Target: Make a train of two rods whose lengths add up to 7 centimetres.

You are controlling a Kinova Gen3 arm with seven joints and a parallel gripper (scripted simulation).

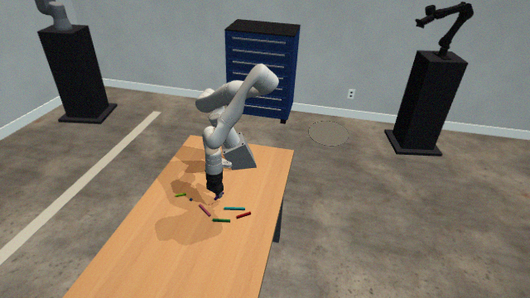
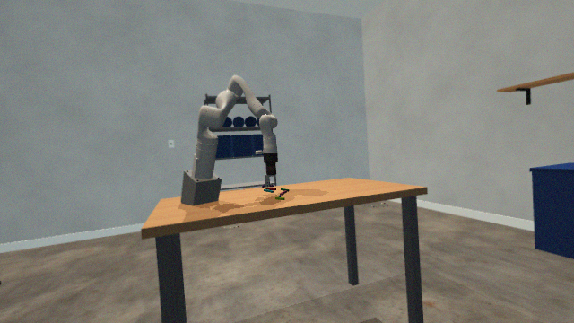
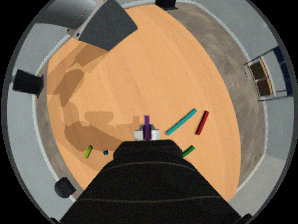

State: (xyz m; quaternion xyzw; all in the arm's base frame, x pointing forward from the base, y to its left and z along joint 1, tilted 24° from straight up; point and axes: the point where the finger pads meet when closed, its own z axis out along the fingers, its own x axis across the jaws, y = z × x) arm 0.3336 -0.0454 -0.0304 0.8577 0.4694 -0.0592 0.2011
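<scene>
The blue rod is 10 mm behind my hand, 140 mm to the right of it and 50 mm below it. From my hand the other things lie so: turquoise rod 40 mm ahead, 80 mm to the left, 50 mm below; then purple rod 10 mm below; then pink rod 60 mm ahead, 60 mm to the right, 50 mm below.
</scene>
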